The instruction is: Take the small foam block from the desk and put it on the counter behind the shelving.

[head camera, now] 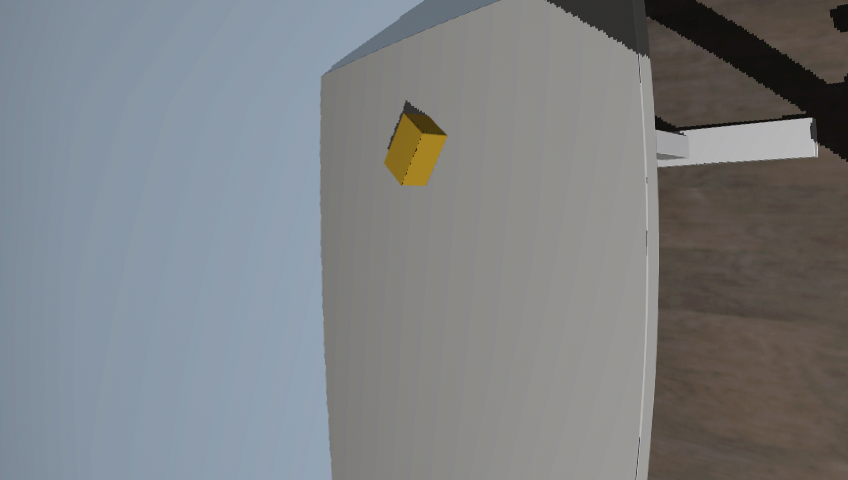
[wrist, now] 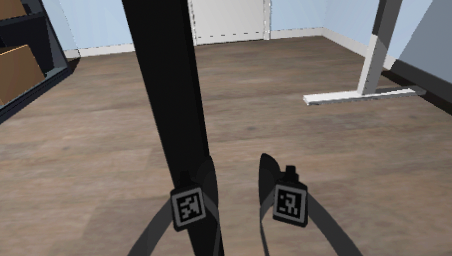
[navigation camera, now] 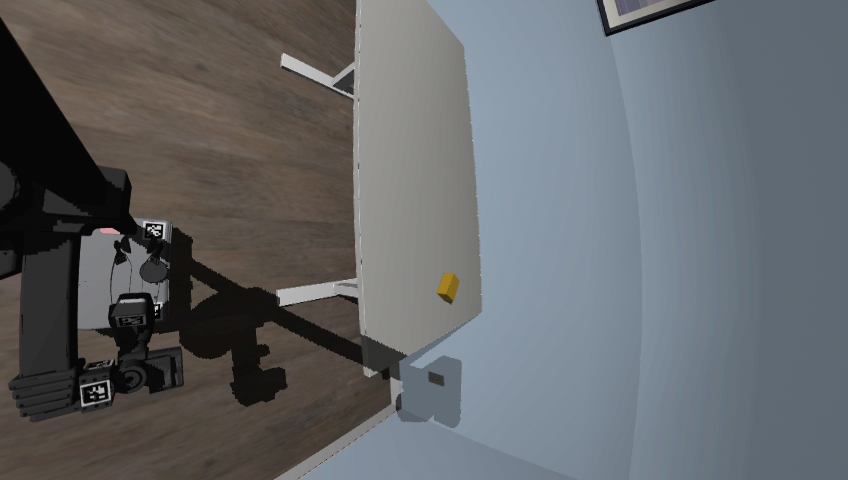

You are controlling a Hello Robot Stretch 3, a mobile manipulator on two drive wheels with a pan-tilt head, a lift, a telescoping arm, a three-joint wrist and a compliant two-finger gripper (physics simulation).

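Observation:
The small foam block, yellow-orange, lies on the light grey desk, near its wall-side edge and close to one end. My gripper is open, with floor showing between its fingers in the wrist view. In the navigation view it is over the robot's base, apart from the desk and the block. The counter does not show in these views. Part of a dark shelving unit shows at the left of the wrist view.
A black upright stands close by the left finger. White desk legs reach the wooden floor. Pale blue walls border the desk. A brown box sits in the shelving, and a white door is at the back.

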